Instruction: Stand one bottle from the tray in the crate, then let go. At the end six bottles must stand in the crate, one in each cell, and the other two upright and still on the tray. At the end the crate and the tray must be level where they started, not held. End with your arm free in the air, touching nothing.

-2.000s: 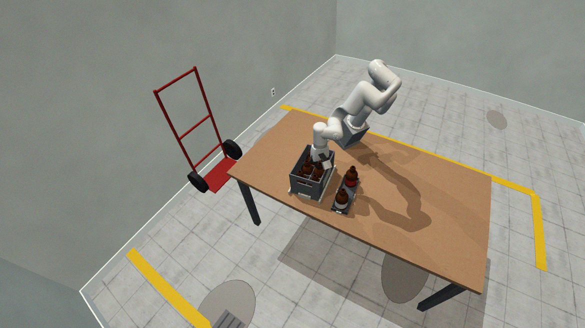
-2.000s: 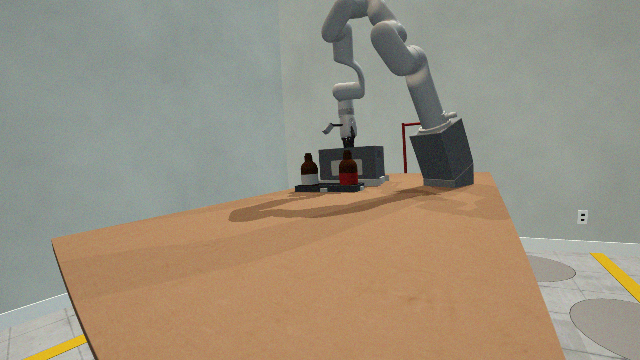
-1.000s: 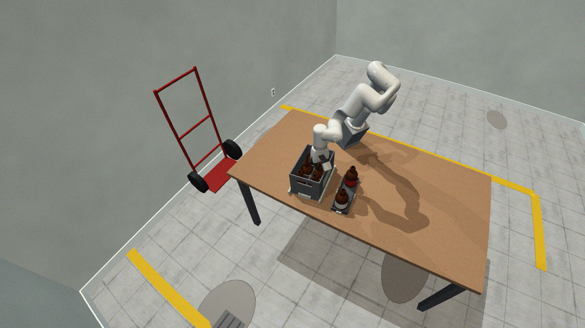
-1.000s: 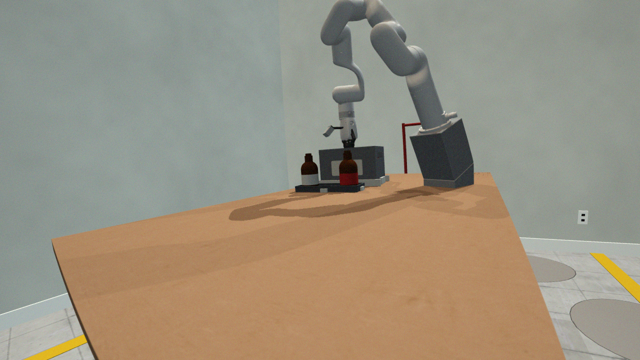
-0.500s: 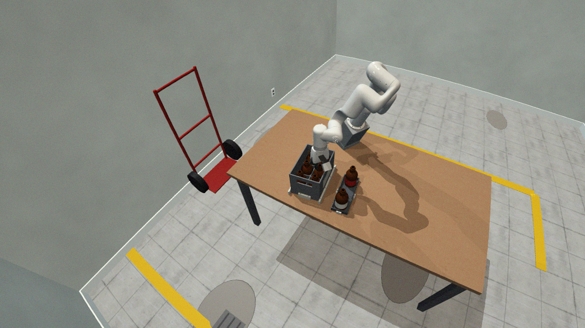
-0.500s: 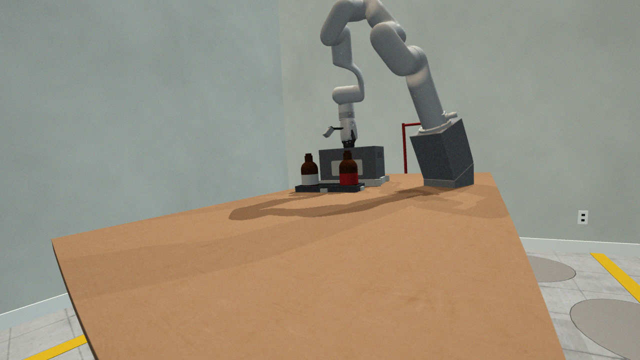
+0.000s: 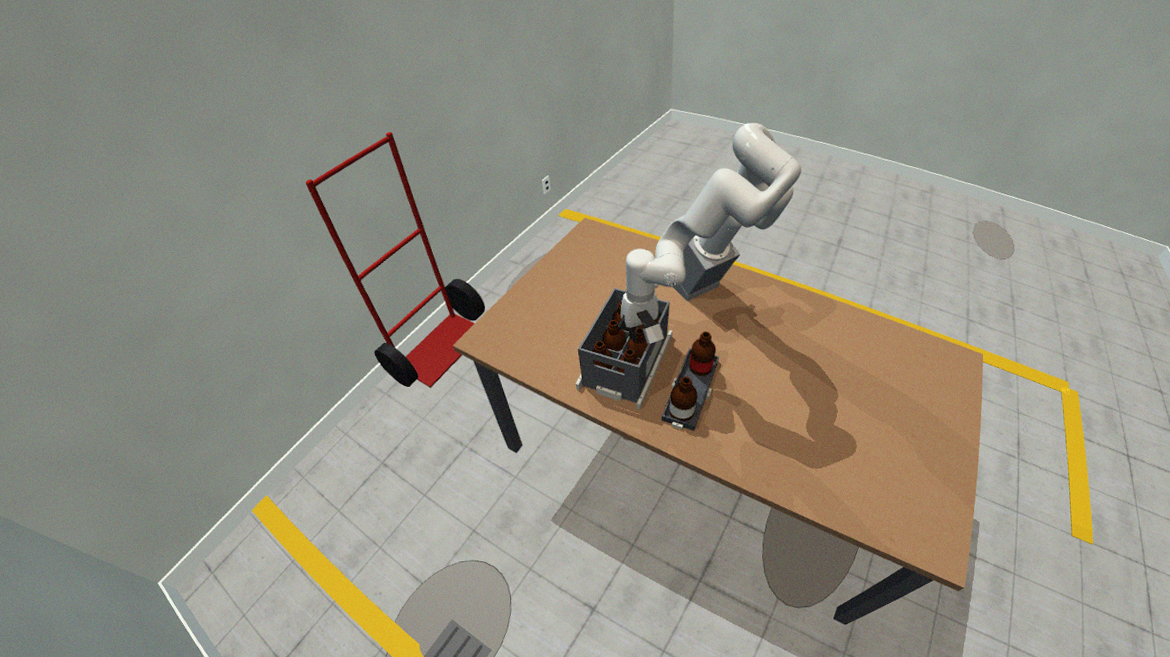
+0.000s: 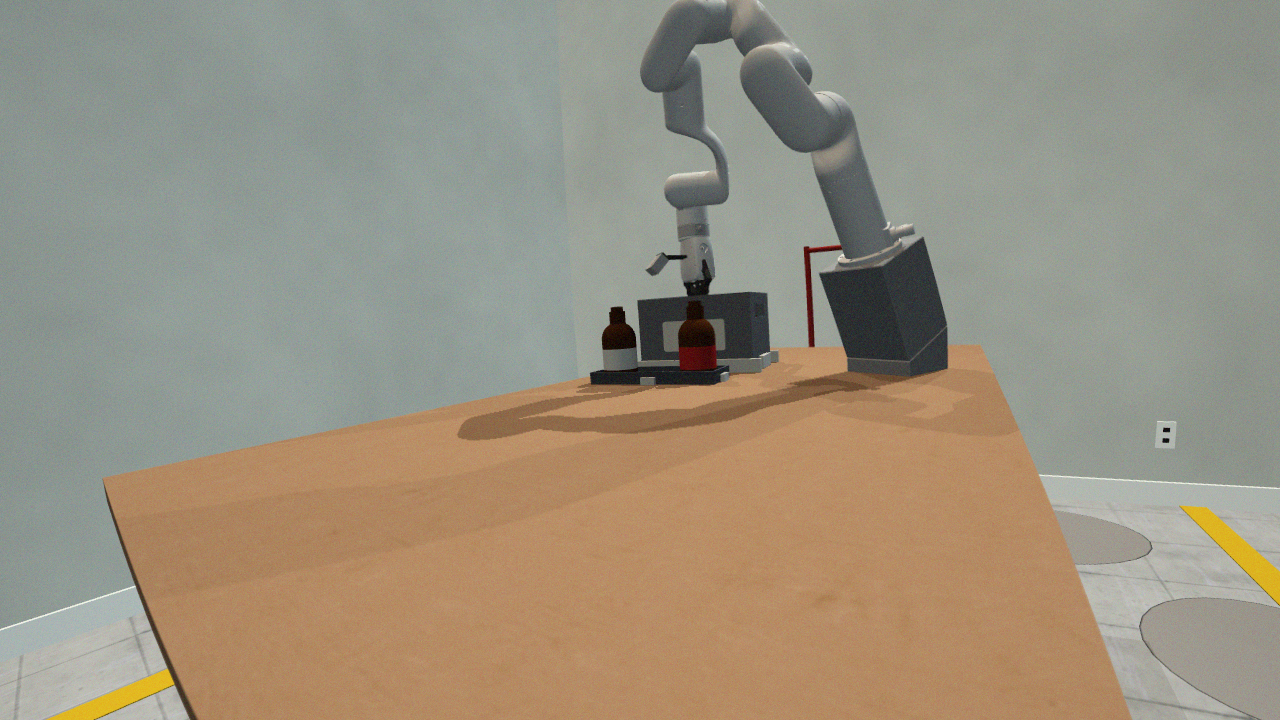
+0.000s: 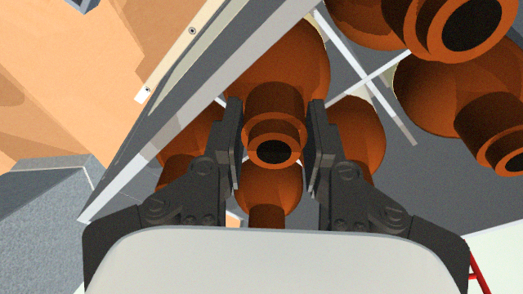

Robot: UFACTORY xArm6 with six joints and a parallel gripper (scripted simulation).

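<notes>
Now: hand 80 mm above the grey crate, 40 mm to the left of it and 10 mm short of it. The rest, counted from my hand: dark tray (180 mm to the left, 150 mm below, 10 mm behind).
</notes>
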